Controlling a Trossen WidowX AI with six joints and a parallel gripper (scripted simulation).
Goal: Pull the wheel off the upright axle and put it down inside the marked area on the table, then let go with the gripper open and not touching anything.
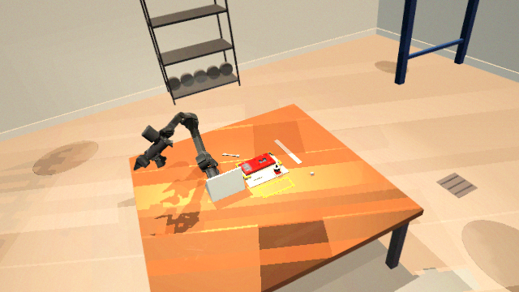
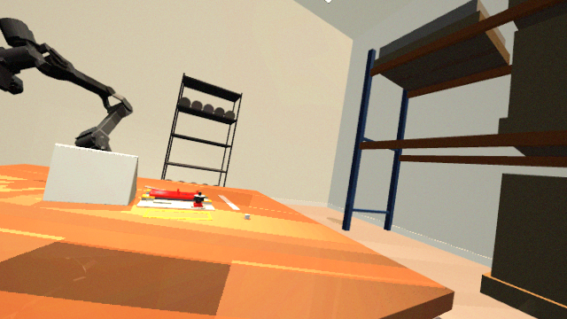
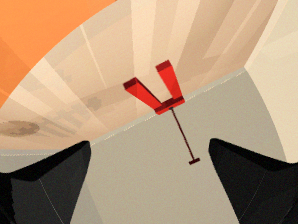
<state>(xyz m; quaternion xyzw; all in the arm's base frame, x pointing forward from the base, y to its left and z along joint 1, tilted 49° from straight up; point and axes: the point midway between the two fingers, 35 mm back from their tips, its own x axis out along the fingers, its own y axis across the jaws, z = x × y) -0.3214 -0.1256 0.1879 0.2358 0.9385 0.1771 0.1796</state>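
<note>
Right now my gripper tip is 70 cm short of the black wheel, 26 cm above it and 11 cm to the left of it. From my gripper tip the other things lie so: white cube 86 cm ahead, 30 cm below, 23 cm to the right; white strip 86 cm ahead, 30 cm below, 4 cm to the left.
</note>
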